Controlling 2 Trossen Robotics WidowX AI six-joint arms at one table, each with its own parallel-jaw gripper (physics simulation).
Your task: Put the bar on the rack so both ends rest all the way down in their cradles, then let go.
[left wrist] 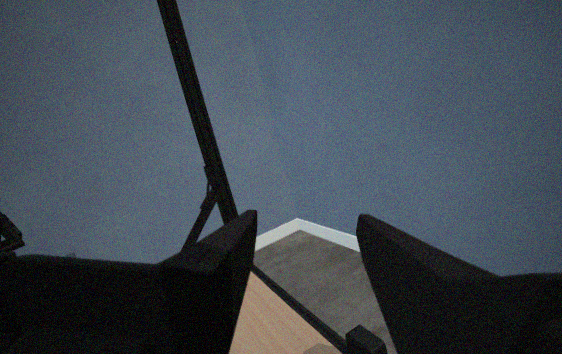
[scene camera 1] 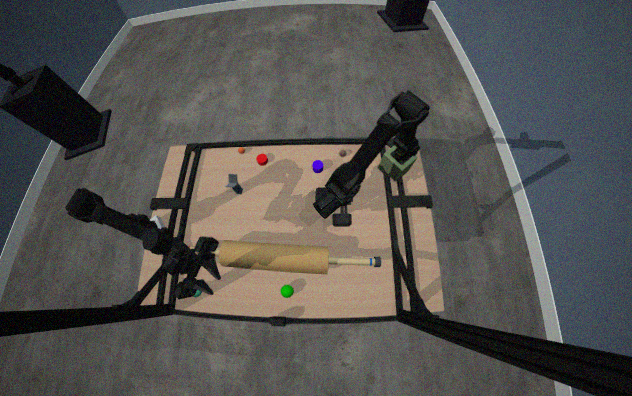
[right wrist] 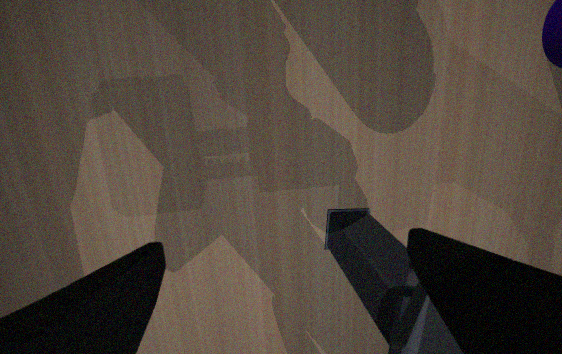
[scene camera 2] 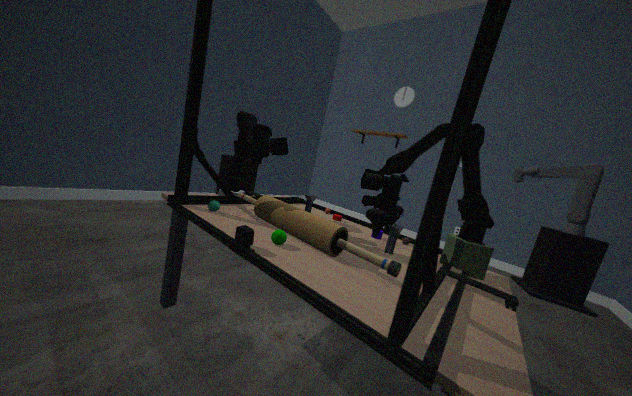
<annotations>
A bar (scene camera 2: 330, 238) rests on the table.
</annotations>
